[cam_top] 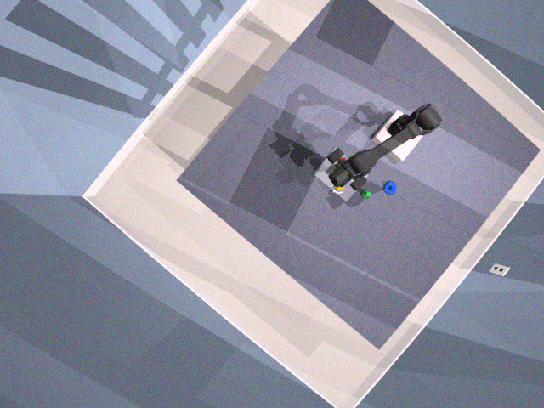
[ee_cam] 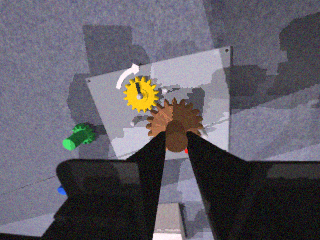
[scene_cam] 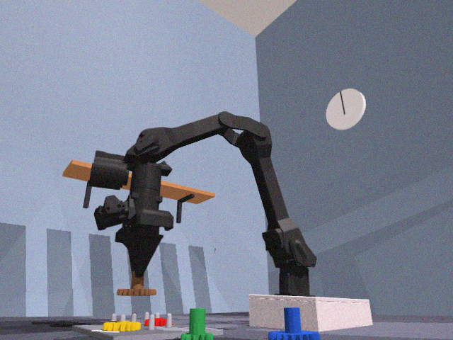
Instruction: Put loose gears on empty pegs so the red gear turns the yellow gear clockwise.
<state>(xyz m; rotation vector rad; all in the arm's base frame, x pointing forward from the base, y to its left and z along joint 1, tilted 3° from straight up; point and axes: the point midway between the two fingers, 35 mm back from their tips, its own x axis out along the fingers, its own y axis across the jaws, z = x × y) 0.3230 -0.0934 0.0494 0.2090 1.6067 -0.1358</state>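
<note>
Now: the red gear 7 cm below my gripper tip, 5 cm behind it and 1 cm to the right of it. Also, from my gripper tip: brown gear 1 cm below; green gear 17 cm to the left, 7 cm below, 1 cm behind; yellow gear 7 cm below, 4 cm to the left, 4 cm ahead.
</note>
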